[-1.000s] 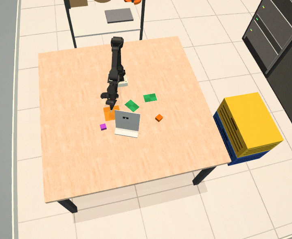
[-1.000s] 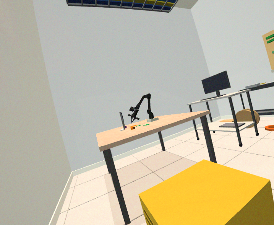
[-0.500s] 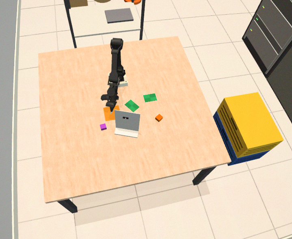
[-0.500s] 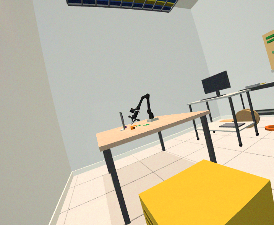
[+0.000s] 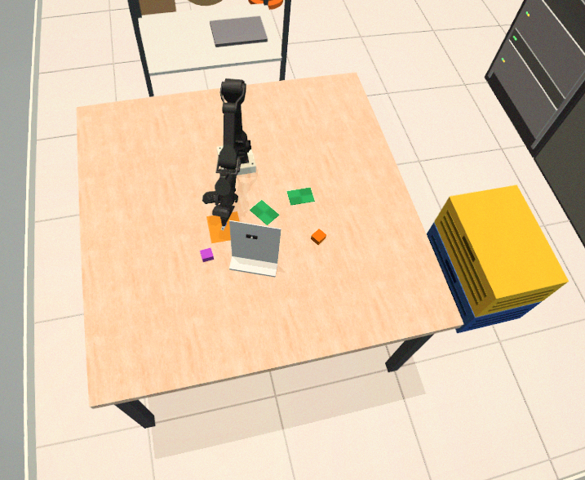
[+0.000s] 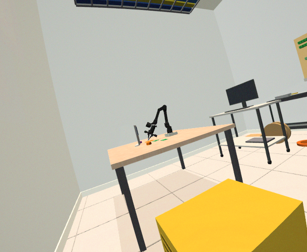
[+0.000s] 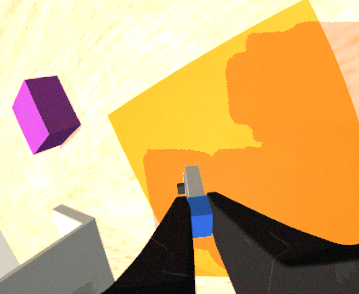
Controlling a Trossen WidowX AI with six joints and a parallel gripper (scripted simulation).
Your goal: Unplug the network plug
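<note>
My gripper tip is now 1 cm past the orange square and 2 cm above it. From my gripper tip the other things lie so: network plug right at my gripper tip; grey upright panel 16 cm ahead, 8 cm to the left, 9 cm above.
</note>
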